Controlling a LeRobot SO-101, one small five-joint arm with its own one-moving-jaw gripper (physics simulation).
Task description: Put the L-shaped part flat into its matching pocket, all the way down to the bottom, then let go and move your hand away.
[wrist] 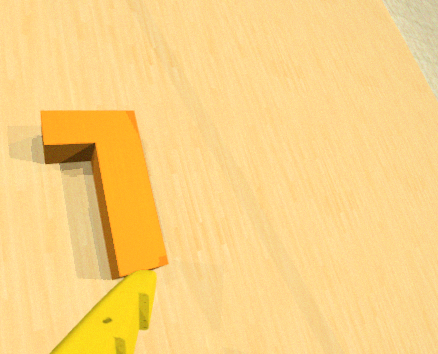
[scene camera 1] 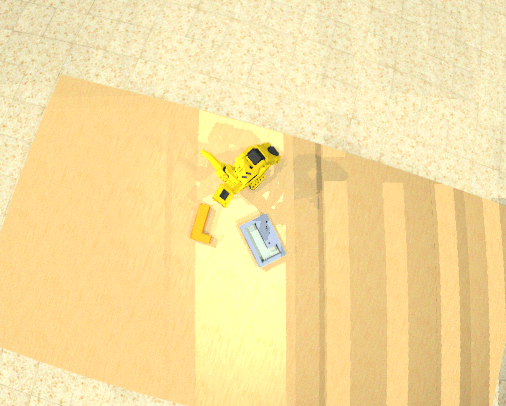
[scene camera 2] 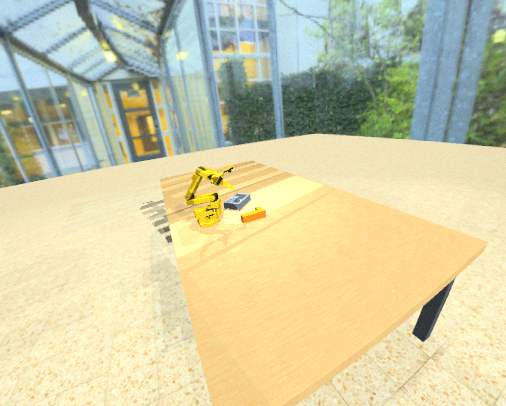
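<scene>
The orange L-shaped part lies flat on the table, its short leg pointing towards the pocket block's side. The grey-blue block with the L-shaped pocket stands apart from it, to its right in scene camera 1. The pocket has a pale floor and is empty. My gripper is fully open and empty, raised above the table. In the wrist view one notched jaw shows, its tip overlapping the near end of the part's long leg; the moving jaw is out of the picture.
The yellow arm stands near one long edge of the wooden table. Bands of light and shadow cross the table top. A speckled tiled floor lies beyond the table's edge.
</scene>
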